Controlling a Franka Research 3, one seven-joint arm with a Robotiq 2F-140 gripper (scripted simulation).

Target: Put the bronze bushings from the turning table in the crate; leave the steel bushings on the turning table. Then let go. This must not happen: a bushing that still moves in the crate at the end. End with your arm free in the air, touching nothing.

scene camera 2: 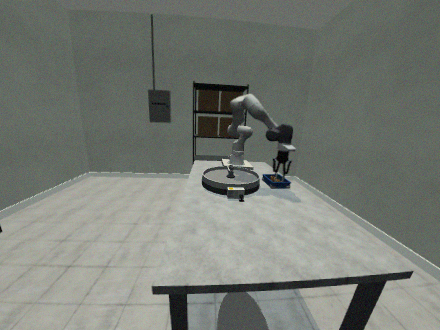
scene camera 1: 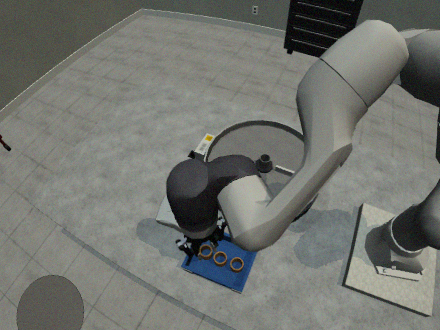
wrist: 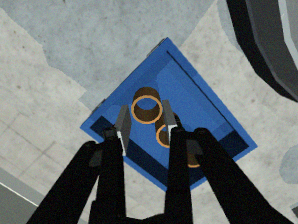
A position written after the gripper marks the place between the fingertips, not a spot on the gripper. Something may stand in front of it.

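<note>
There's a blue crate [scene camera 1: 224,276] in the scene. The wrist view has the gripper [wrist: 146,112], plus a bronze bushing [wrist: 152,115], and the blue crate [wrist: 171,74] shows there too.
</note>
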